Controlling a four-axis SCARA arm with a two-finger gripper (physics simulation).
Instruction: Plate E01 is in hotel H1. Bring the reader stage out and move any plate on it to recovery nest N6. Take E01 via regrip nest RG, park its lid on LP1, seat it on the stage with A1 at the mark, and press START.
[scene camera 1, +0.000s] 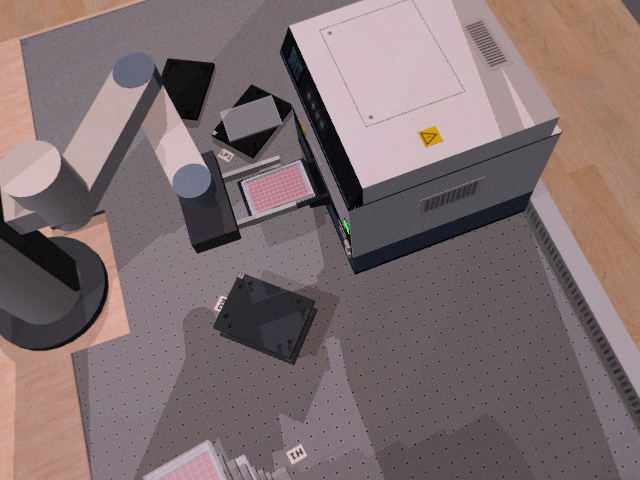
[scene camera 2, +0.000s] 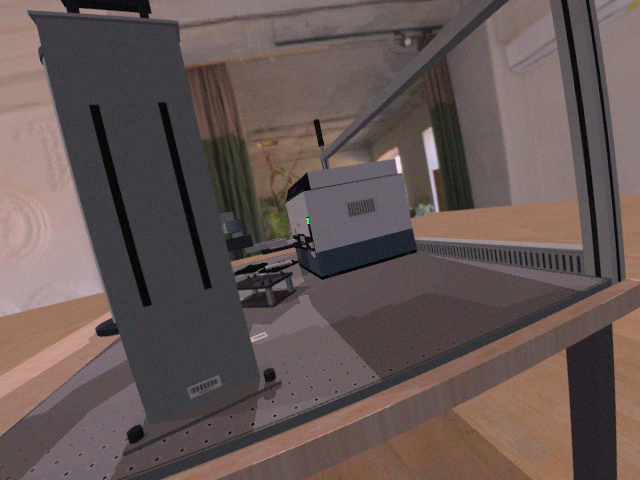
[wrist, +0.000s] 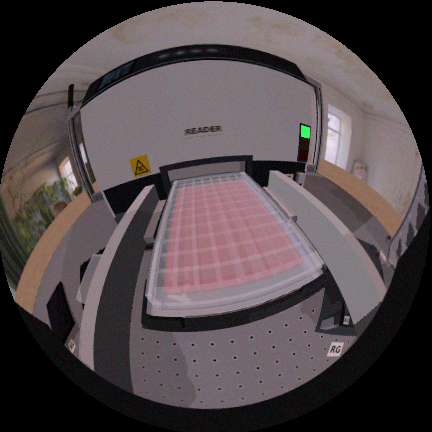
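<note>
There is my gripper (scene camera 1: 288, 182), which I can see along with a reader stage (wrist: 163, 323). A black LP1 pad (scene camera 1: 251, 145) is visible to me too.
</note>
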